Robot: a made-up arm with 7 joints.
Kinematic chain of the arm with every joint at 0, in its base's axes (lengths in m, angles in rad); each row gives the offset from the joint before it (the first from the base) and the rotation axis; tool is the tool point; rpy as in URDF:
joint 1: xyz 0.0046 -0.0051 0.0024 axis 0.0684 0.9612 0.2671
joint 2: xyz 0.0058 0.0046 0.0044 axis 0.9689 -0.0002 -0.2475
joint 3: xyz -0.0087 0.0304 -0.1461 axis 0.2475 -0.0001 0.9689
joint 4: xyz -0.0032 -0.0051 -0.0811 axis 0.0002 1 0
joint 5: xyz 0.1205 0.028 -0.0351 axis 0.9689 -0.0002 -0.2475
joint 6: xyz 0.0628 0.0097 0.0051 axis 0.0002 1 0
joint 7: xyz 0 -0.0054 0.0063 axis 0.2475 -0.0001 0.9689
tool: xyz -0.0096 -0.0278 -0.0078 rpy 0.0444 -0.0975 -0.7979
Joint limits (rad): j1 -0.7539..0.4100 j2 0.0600..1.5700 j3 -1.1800..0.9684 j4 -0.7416..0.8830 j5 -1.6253..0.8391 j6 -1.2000..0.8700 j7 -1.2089..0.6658
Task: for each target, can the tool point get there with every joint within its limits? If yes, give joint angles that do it. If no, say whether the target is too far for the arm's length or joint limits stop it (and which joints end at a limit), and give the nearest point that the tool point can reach.
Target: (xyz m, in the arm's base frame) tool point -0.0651 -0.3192 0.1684
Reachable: no: joint limits stop it (at a limit: joint 1, joint 2, joint 3, joint 4, joint 7) | nearest point 0.0967 -0.1264 -0.0327 | short by 0.322 m
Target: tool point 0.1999 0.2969 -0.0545
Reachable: yes | joints -0.0389 1.1428 0.3040 0.4934 -0.7764 0.4484 -0.0946
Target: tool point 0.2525 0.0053 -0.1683
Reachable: yes | joints -0.6450 0.5296 -0.8595 0.2761 -0.1899 0.4114 -0.9608
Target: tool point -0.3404 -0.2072 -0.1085
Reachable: no: joint limits stop it (at a limit: joint 1, joint 2, joint 3, joint 5, joint 6) | nearest point -0.1224 -0.0915 -0.3096 | short by 0.318 m
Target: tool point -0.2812 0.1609 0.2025
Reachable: no: joint limits stop it (at a limit: joint 1, joint 2, joint 3, joint 4, joint 6, joint 7) | nearest point -0.0055 0.1132 0.1960 | short by 0.280 m
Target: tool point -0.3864 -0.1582 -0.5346
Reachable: no: too far | nearest point -0.1536 -0.0743 -0.3500 | short by 0.309 m
